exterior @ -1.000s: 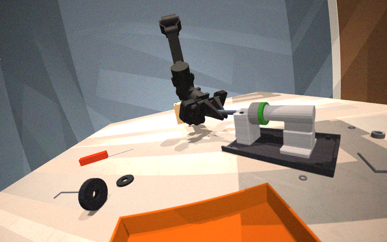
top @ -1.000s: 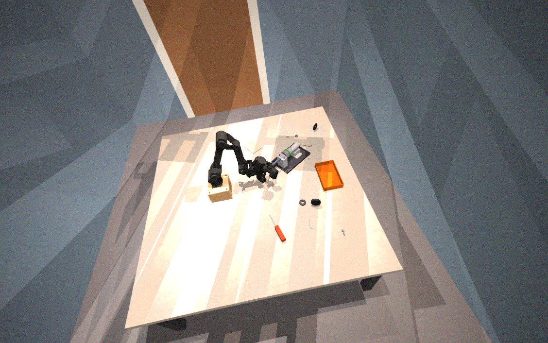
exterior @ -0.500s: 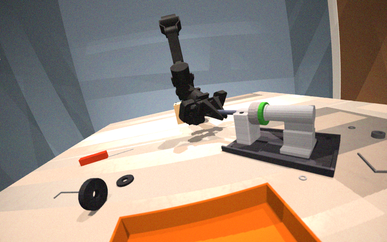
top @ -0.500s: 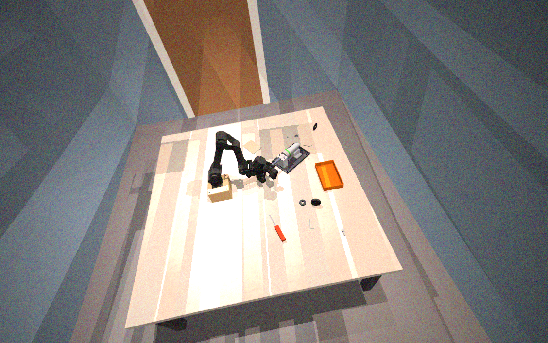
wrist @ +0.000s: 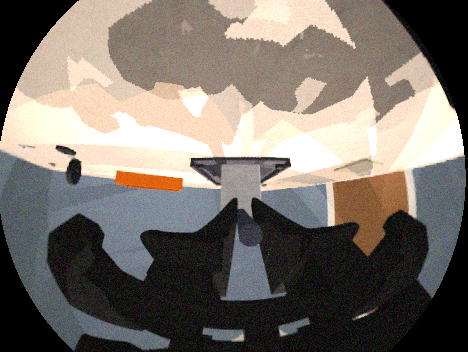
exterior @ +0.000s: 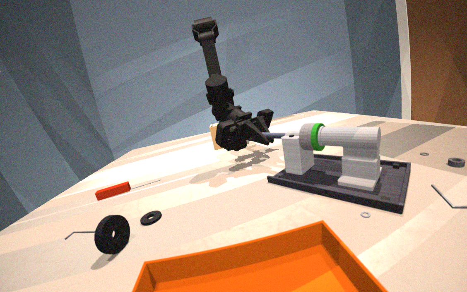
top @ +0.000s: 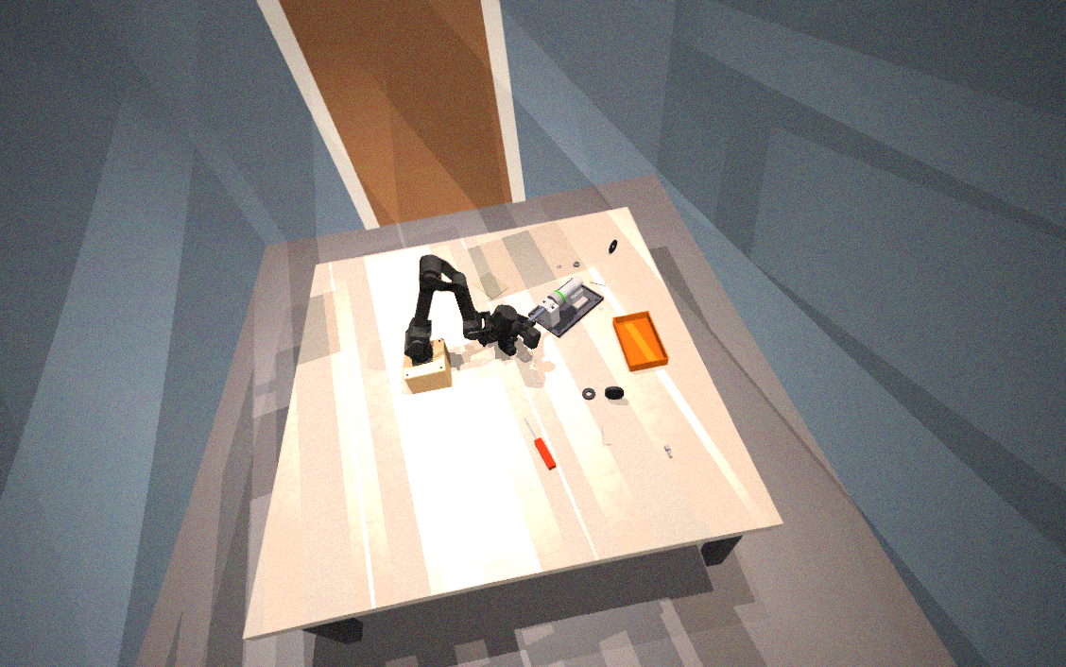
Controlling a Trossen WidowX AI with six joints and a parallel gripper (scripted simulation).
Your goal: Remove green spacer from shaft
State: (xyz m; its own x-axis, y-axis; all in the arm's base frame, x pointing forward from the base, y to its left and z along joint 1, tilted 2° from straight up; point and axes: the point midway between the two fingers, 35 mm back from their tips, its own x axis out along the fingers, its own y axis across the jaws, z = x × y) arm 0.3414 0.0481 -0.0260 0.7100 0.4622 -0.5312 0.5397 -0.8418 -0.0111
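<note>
The shaft lies 50 mm ahead of my gripper tip, 30 mm to the left of it and 20 mm above it. From my gripper tip the other things lie so: orange tray 320 mm ahead, 140 mm to the right, 50 mm below; then grey spacer 90 mm ahead, 60 mm to the left, 20 mm above; then green spacer 100 mm ahead, 70 mm to the left, 20 mm above.
</note>
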